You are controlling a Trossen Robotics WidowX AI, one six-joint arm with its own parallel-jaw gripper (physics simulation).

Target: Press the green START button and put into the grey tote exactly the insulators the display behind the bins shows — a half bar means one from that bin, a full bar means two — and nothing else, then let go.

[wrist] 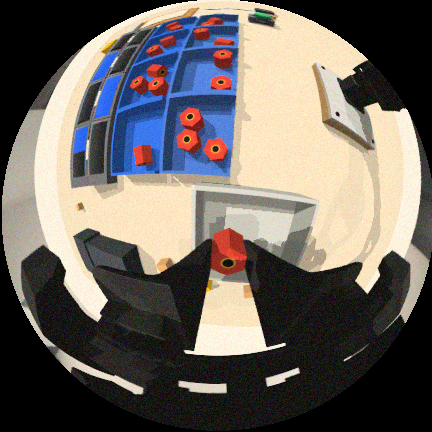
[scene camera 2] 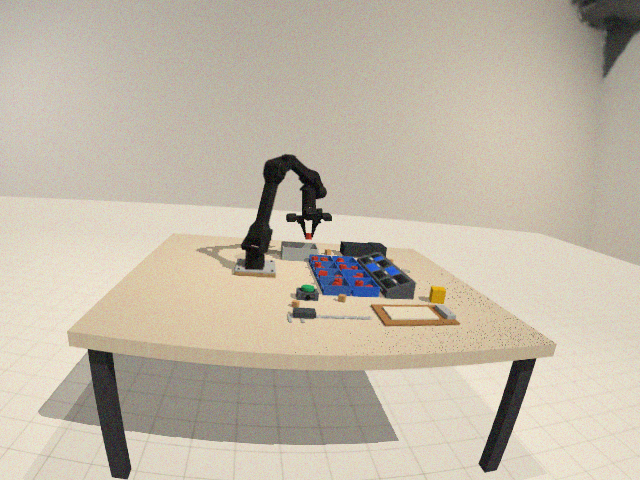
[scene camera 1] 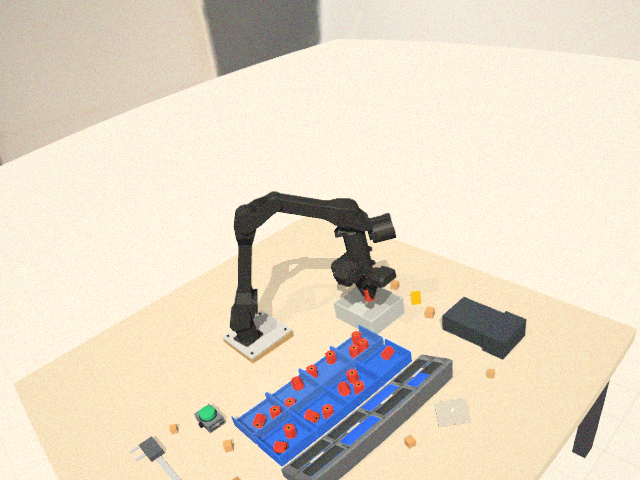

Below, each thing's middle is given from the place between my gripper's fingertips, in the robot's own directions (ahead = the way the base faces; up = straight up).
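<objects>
The grey tote [scene camera 1: 352,308] is 3 cm behind my hand, 3 cm to the left of it and 7 cm below it. I see the black box [scene camera 1: 497,333] 29 cm ahead of my hand, 12 cm to the left of it and 7 cm below it. The display [scene camera 1: 362,447] is 23 cm ahead of my hand, 29 cm to the right of it and 7 cm below it, while the grey plate [scene camera 1: 445,417] lies 36 cm ahead of my hand, 16 cm to the right of it and 9 cm below it.
</objects>
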